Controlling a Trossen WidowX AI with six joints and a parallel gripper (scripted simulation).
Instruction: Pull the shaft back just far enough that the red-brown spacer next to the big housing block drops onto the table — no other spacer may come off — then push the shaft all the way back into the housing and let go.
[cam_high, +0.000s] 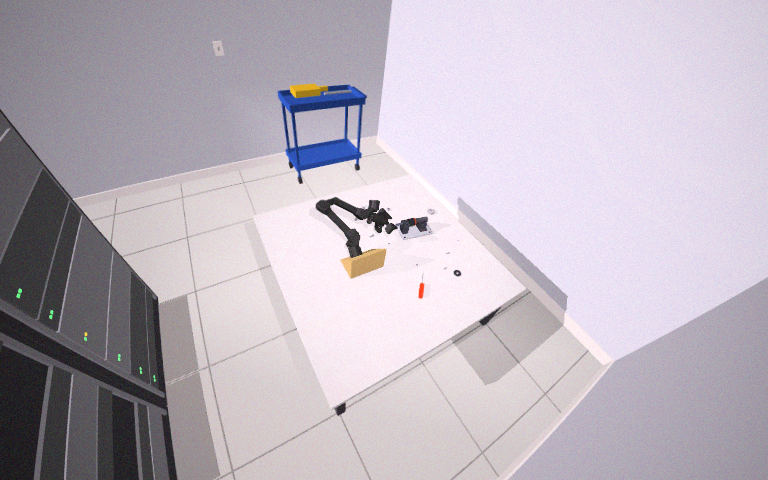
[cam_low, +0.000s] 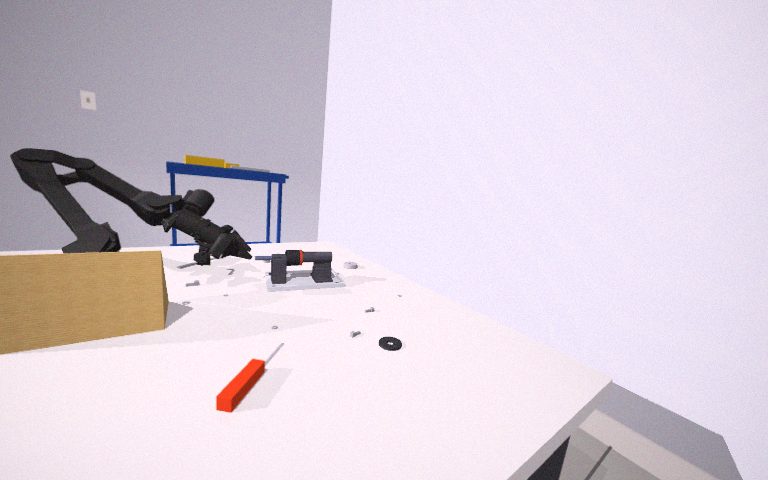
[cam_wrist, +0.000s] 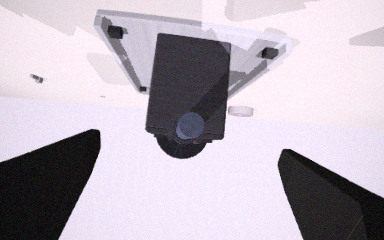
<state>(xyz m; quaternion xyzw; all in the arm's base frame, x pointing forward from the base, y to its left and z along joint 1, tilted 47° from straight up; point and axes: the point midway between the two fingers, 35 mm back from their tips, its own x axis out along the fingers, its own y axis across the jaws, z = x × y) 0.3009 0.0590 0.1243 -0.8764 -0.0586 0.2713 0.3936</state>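
My gripper tip is now 11 cm short of the round shaft, 1 cm to the left of it and 1 cm above it. Also, from my gripper tip: grey ring: 38 cm ahead, 9 cm to the left, 8 cm below; red-brown spacer: 14 cm ahead, 2 cm to the right, 1 cm below.
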